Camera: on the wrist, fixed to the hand. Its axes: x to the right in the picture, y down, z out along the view.
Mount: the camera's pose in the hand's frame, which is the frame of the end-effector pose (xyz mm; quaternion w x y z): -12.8 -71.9 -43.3 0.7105 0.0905 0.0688 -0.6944
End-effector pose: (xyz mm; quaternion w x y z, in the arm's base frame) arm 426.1 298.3 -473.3 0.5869 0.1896 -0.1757 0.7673
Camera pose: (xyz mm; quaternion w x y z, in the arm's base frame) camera 495.0 326.9 -513.8 0.9448 0.2570 0.1166 0.1666
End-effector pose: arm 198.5 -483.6 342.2 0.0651 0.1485 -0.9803 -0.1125
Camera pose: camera 237.5 -555.3 365.6 0.0221 0.7999 -0.5991 -0.0262
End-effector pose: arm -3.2 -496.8 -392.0 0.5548 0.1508 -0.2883 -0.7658
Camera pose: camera -29.8 -481.0 -471.0 0.1314 -0.4102 0.1313 0.8929
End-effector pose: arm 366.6 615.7 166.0 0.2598 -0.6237 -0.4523 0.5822
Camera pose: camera 390.5 646.2 241.6 0.6764 -0.1456 -0.6839 0.2313
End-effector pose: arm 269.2 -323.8 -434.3 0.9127 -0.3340 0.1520 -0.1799
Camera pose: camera 224.3 -393.5 -416.2 0.5433 -0.2479 -0.0774 -0.7983
